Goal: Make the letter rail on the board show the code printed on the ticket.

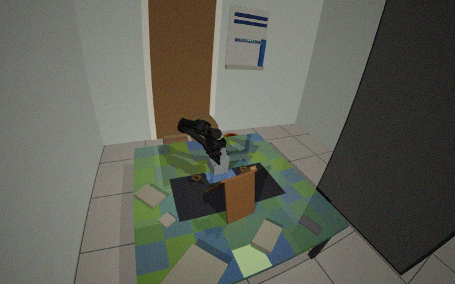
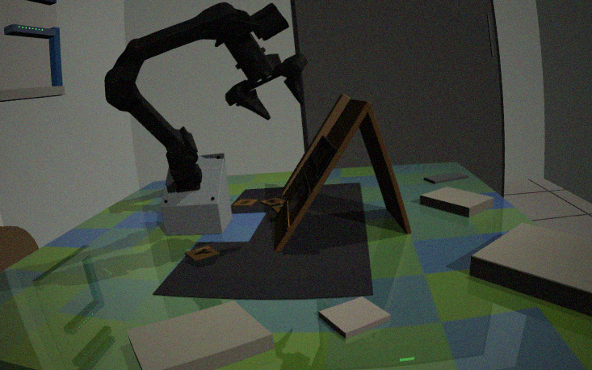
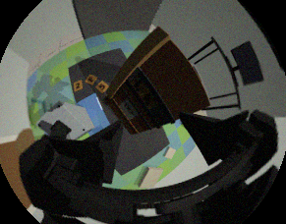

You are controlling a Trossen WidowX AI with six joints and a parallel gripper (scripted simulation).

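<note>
My gripper tip is now 300 mm to the right of the orange letter tile marked f, 270 mm above it and 70 mm past it. Round my gripper tip: dark mat (280 mm below, 100 mm to the left, 60 mm behind); then orange letter tile marked l (100 mm below, 80 mm to the left, 60 mm ahead); then white ticket (190 mm below, 30 mm to the left, 10 mm ahead).
</note>
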